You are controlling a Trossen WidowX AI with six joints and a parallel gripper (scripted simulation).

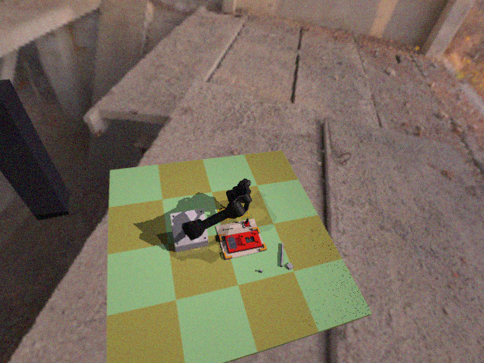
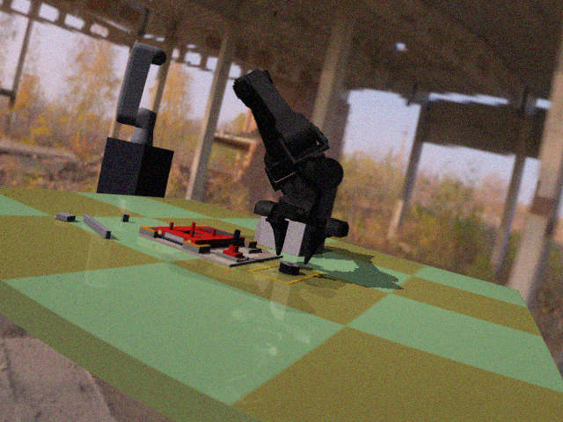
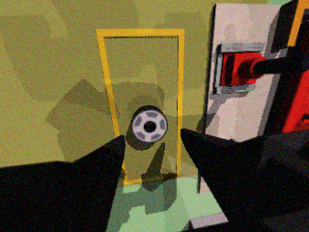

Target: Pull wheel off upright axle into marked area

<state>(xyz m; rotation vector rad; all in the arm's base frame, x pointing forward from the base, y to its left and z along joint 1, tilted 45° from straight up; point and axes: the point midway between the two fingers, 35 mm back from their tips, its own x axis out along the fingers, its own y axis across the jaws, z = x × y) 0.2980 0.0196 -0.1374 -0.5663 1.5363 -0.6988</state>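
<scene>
The wheel is 2 cm below my gripper tip and 1 cm ahead of it. The rest, counted from my gripper tip: grey bar (36 cm to the right, 18 cm ahead, 2 cm below); pale base plate (20 cm to the right, 1 cm below, 1 cm behind).
</scene>
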